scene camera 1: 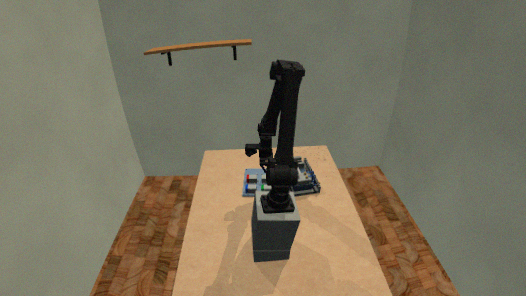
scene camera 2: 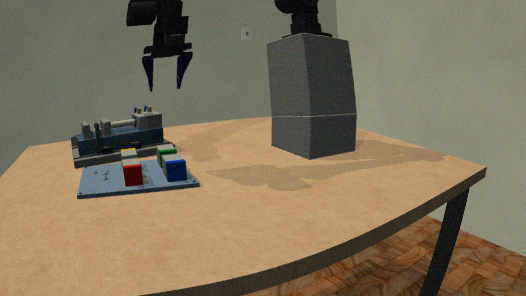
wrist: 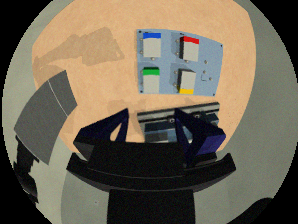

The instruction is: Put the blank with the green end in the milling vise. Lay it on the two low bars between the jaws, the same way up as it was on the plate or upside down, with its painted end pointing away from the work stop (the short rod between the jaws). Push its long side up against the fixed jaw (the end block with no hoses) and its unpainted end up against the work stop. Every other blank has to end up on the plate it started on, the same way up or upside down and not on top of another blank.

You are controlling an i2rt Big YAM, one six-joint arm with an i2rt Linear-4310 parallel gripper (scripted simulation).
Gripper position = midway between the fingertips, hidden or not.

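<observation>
My gripper (scene camera 2: pixel 164 90), visible. Milling vise (scene camera 2: pixel 149 136), visible too.
</observation>
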